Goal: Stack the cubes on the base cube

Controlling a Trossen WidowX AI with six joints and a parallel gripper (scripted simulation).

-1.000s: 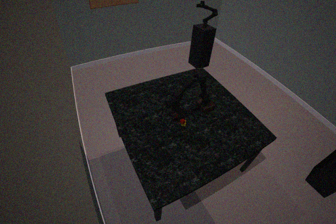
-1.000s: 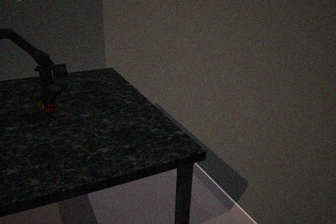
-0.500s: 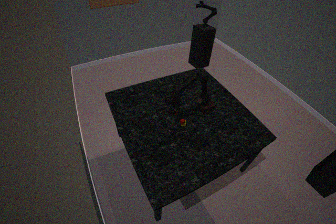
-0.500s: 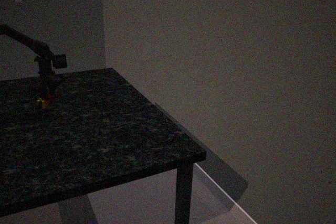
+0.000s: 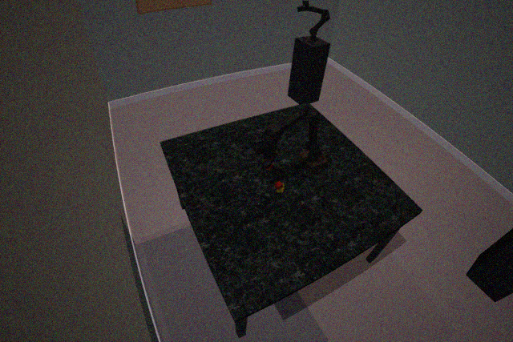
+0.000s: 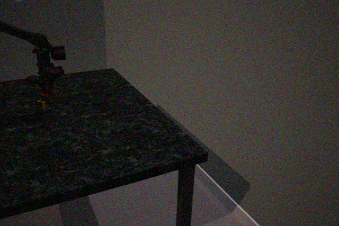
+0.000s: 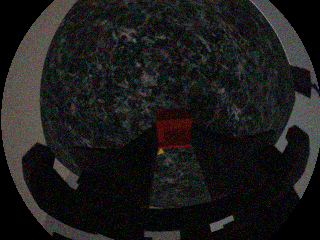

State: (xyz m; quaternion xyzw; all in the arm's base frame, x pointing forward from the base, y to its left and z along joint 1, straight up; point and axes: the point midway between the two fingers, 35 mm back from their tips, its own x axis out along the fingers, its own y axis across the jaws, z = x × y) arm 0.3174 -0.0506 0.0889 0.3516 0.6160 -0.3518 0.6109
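Right now my gripper tip is 2 cm past the yellow cube, 11 cm to the right of it and 10 cm above it.
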